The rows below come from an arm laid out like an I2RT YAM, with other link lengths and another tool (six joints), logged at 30 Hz.
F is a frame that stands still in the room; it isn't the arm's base.
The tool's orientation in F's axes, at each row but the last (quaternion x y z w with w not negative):
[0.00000 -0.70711 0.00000 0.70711]
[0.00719 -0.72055 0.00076 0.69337]
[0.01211 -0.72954 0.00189 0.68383]
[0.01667 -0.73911 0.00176 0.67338]
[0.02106 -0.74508 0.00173 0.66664]
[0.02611 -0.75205 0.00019 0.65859]
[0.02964 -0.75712 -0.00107 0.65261]
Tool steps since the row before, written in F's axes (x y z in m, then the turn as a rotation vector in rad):
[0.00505 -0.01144 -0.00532 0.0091 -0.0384 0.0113]
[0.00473 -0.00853 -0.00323 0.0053 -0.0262 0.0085]
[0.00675 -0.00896 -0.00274 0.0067 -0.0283 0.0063]
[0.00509 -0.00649 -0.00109 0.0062 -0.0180 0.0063]
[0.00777 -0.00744 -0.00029 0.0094 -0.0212 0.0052]
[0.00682 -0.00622 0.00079 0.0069 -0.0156 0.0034]
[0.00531 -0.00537 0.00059 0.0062 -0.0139 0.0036]
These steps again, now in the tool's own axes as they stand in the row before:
[-0.00532 -0.01144 -0.00505 0.0113 -0.0384 -0.0091]
[-0.00333 -0.00861 -0.00451 0.0085 -0.0262 -0.0053]
[-0.00303 -0.00913 -0.00638 0.0063 -0.0283 -0.0065]
[-0.00141 -0.00665 -0.00480 0.0061 -0.0180 -0.0063]
[-0.00093 -0.00770 -0.00746 0.0047 -0.0214 -0.0093]
[0.00013 -0.00645 -0.00664 0.0031 -0.0157 -0.0067]
[0.00005 -0.00557 -0.00514 0.0033 -0.0140 -0.0061]

